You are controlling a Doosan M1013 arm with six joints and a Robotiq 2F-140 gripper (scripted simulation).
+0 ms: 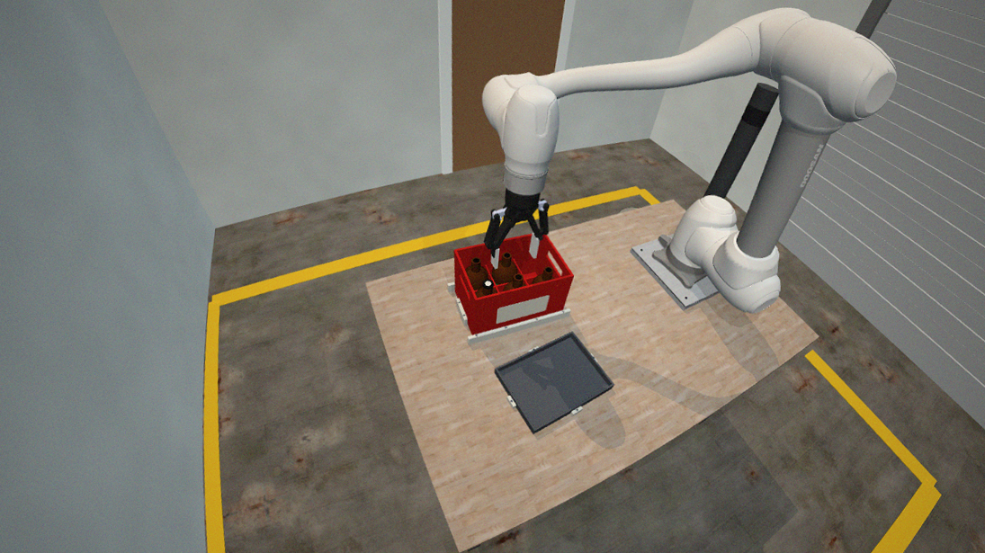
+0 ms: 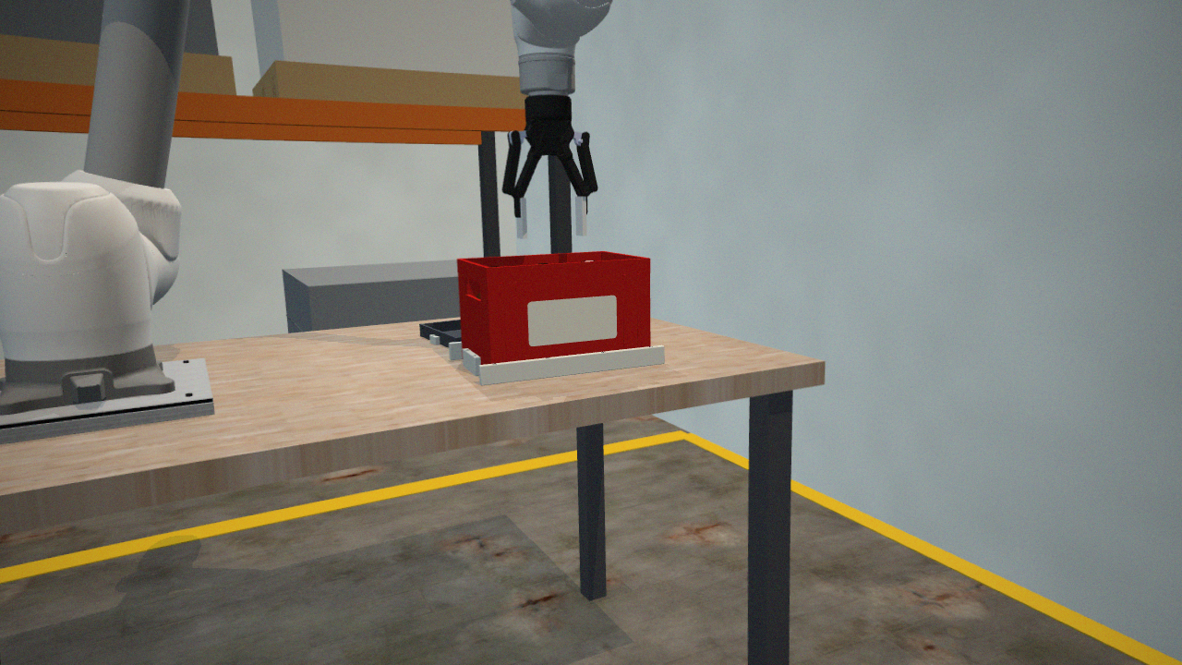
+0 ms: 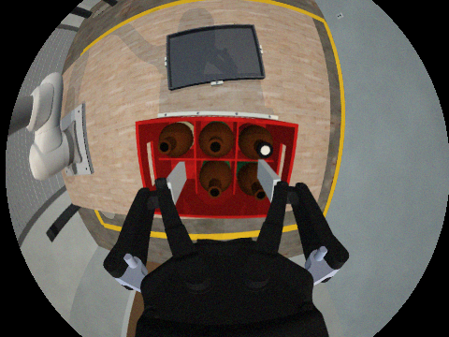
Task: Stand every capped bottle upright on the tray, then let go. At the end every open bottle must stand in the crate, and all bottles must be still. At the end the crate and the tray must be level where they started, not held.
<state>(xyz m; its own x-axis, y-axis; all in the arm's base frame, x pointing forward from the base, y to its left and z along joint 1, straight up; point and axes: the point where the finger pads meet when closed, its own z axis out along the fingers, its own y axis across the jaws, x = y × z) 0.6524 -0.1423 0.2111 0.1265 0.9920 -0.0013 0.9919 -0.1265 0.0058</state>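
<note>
My gripper is now 8 cm short of the brown capped bottle and 14 cm above it. Round my hand: dark grey tray 2 cm ahead, 26 cm to the left, 22 cm below; then crate 1 cm behind, 2 cm to the right, 15 cm below.
</note>
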